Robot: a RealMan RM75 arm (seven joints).
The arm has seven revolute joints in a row. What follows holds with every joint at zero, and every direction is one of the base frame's. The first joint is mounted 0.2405 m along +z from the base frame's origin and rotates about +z. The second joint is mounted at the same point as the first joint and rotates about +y. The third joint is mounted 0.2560 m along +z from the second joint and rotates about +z. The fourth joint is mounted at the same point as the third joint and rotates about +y. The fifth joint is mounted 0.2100 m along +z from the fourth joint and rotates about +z. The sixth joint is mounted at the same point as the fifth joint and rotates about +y. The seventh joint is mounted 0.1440 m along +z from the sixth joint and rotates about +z. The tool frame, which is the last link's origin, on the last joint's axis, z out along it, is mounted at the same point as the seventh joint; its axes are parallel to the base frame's.
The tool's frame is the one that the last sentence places.
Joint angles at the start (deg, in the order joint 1, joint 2, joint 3, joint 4, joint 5, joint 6, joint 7):
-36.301, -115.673, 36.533, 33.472, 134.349, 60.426, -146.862
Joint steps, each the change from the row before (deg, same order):
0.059, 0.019, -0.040, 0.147, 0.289, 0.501, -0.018
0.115, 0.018, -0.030, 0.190, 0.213, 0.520, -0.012
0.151, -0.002, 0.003, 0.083, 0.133, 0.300, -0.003
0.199, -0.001, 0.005, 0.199, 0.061, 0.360, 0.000
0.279, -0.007, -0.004, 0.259, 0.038, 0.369, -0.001
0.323, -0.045, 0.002, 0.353, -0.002, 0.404, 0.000
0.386, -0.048, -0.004, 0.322, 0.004, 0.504, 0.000
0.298, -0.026, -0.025, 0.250, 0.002, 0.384, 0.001
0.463, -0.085, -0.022, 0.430, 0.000, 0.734, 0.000
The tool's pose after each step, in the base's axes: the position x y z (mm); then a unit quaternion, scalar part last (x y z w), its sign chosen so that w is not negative. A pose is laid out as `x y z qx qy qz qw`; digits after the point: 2 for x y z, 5 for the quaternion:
-324.29 386.98 18.50 -0.64950 -0.70275 -0.15948 0.24261
-324.51 385.78 18.73 -0.65069 -0.70292 -0.15743 0.24025
-325.21 384.48 18.61 -0.65093 -0.70359 -0.15579 0.23872
-325.86 383.21 18.94 -0.65118 -0.70403 -0.15483 0.23735
-326.89 381.63 19.49 -0.65101 -0.70470 -0.15408 0.23631
-327.83 379.94 20.06 -0.65086 -0.70527 -0.15374 0.23523
-329.08 377.63 20.37 -0.65044 -0.70648 -0.15305 0.23321
-330.10 375.88 20.75 -0.65000 -0.70742 -0.15266 0.23183
-331.24 372.93 20.96 -0.64980 -0.70887 -0.15193 0.22841

